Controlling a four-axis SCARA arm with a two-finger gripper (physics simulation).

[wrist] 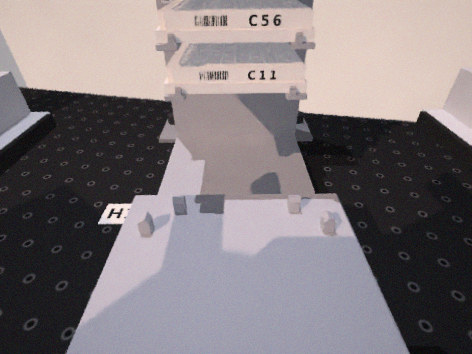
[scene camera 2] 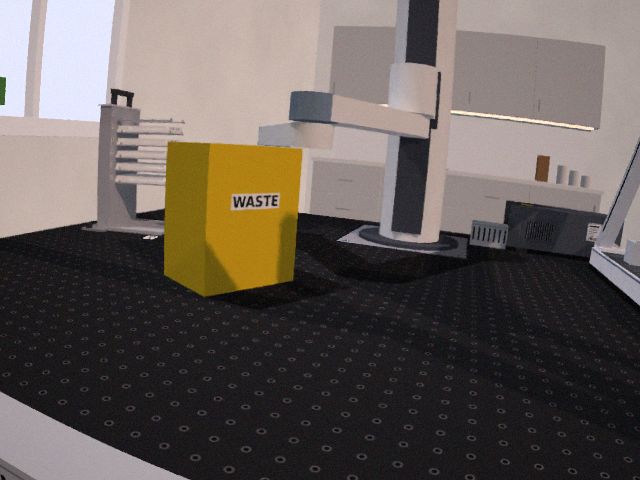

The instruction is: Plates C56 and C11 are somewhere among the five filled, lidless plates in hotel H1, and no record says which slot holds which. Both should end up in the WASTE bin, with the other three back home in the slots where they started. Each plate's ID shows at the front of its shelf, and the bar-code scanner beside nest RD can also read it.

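Places are measured from the arm's base along level axes (x ahead, y left, z up), in centimetres.
Pixels of known places: gripper, fingertip midpoint: [wrist: 235, 98]; arm's base, link origin: [scene camera 2: 408, 244].
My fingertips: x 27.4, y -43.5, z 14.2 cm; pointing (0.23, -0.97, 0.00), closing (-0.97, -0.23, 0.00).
For each thing: its middle in the pictures, then the offset to it from my fingertips. "pt": a spot on its surface instead.
- Hotel H1, body centre: [scene camera 2: 133, 159] dx +4.7, dy -15.5, dz +2.9 cm
- plate C56, body centre: [wrist: 234, 11] [scene camera 2: 148, 166] dx +2.9, dy -12.4, dz +1.4 cm
- yellow WASTE bin, body centre: [scene camera 2: 230, 212] dx +27.5, dy +23.5, dz -2.9 cm
- pale platform, surface spot: [wrist: 280, 290] pt dx -2.6, dy +3.2, dz -6.9 cm
- H1 label, surface spot: [wrist: 115, 214] pt dx +11.7, dy -4.5, dz -12.9 cm
- dark vented box, surface spot: [scene camera 2: 558, 232] pt dx -30.9, dy +81.5, dz -6.6 cm
- slotted grey block, surface spot: [scene camera 2: 488, 234] pt dx -31.8, dy +63.5, dz -9.7 cm
Hotel H1 [scene camera 2: 107, 165] [wrist: 235, 117] stands at the left in the scene view, partly behind the bin, with several plates on its shelves. In the wrist view, plate C11 [wrist: 237, 75] is on the lowest visible shelf and plate C56 [wrist: 237, 21] is directly above it; both IDs read clearly. Higher shelves are cut off. My gripper [wrist: 235, 98] is open, its fingers wide apart at the left and right edges of the wrist view, with no plate between them. It is hidden behind the bin in the scene view. The yellow WASTE bin [scene camera 2: 253, 242] stands upright.
A pale platform [wrist: 280, 290] with small pegs lies in front of the hotel, beside the H1 label [wrist: 115, 214]. The arm [scene camera 2: 379, 119] reaches left from its column, partly behind the bin. A dark vented box [scene camera 2: 558, 232] and a slotted grey block [scene camera 2: 488, 234] stand right of the column.
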